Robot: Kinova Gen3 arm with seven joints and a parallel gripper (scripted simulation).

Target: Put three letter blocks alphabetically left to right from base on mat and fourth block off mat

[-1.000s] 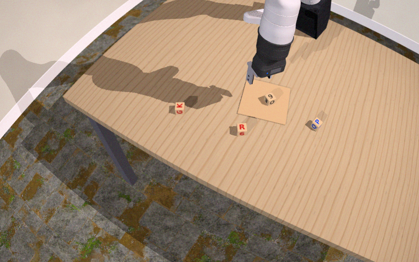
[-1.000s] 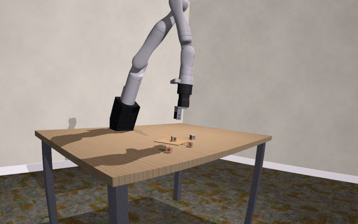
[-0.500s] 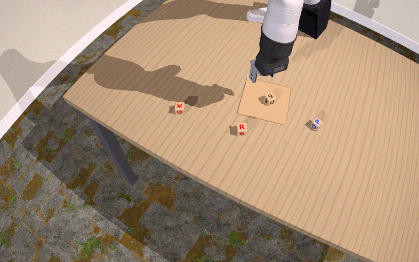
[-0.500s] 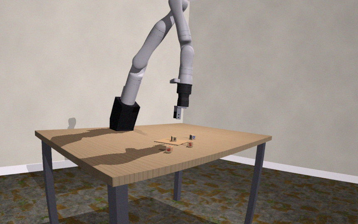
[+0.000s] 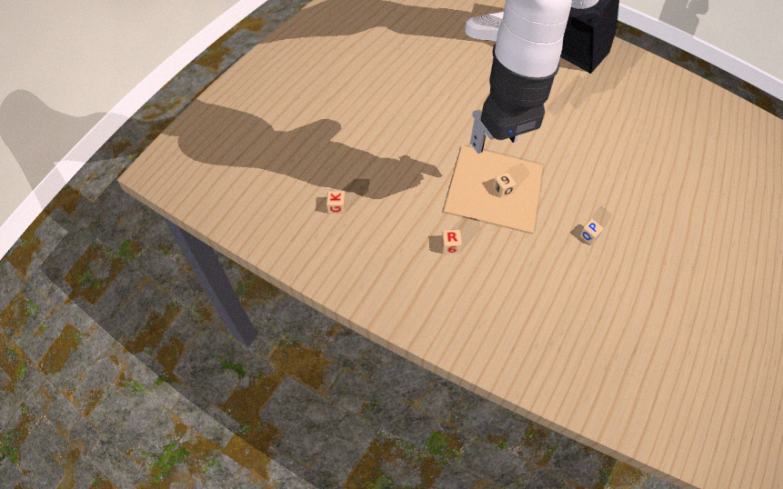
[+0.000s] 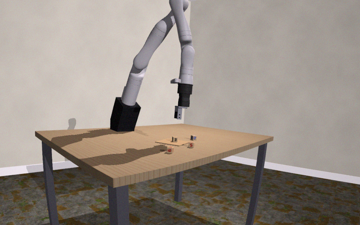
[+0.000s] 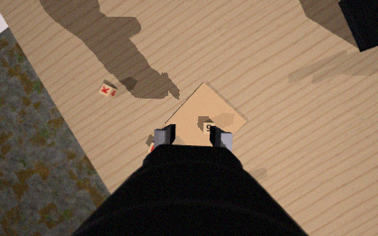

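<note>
My hand is 30 mm past the block, 20 mm to the right of it and 130 mm above it. Round my hand: tan mat: 30 mm behind, 10 mm to the left, 150 mm below.
</note>
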